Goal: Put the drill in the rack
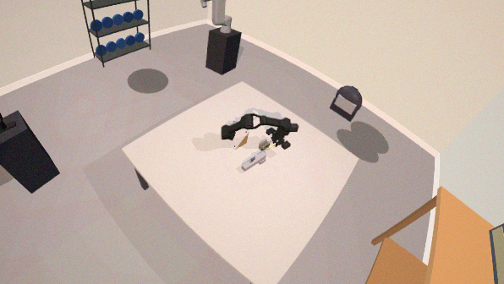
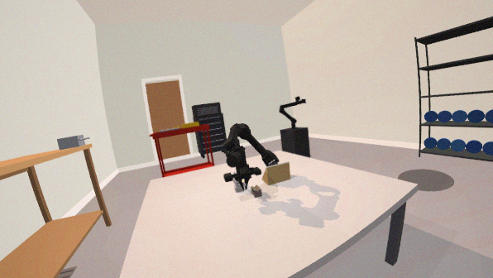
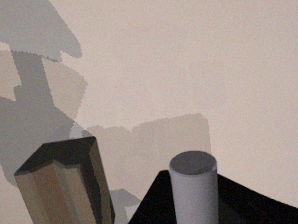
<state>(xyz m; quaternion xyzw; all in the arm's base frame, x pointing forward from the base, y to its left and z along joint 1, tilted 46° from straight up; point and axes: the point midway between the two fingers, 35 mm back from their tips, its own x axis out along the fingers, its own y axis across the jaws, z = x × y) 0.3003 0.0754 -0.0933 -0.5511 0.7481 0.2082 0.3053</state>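
Right now the brown rack is 70 mm behind my gripper tip, 10 mm to the right of it and 40 mm below it. The rest, counted from my gripper tip: dark blue key (50 mm behind, 220 mm to the right, 10 mm below); grey block (40 mm behind, 190 mm to the right, 20 mm below).
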